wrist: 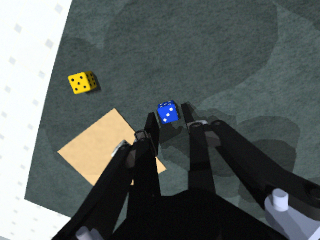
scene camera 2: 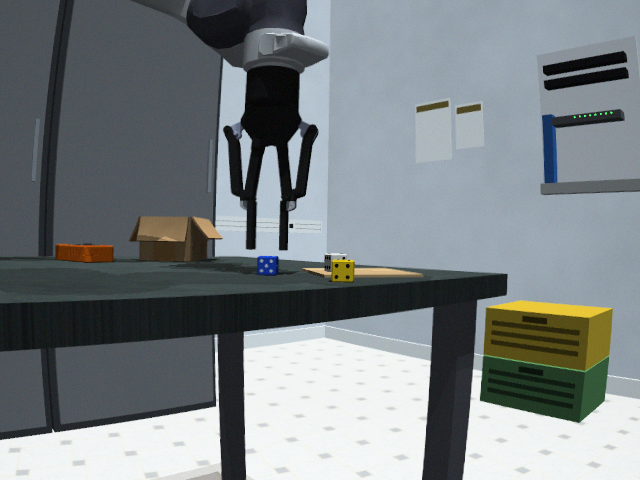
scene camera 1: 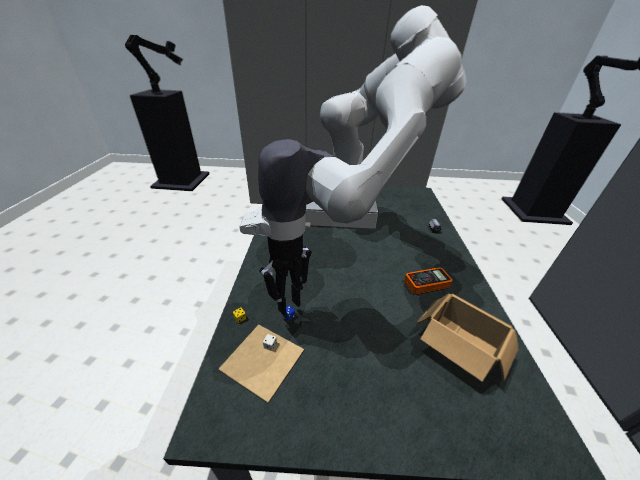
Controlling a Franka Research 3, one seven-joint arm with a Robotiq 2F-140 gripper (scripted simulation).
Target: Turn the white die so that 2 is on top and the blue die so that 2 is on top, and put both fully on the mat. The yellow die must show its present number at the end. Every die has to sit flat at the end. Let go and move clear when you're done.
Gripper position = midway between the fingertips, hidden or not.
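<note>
Tan mat (wrist: 89,153), (scene camera 1: 260,370), (scene camera 2: 359,272): visible to me. Visible too is my gripper, at (scene camera 2: 267,249), (scene camera 1: 289,307) and (wrist: 169,117).
</note>
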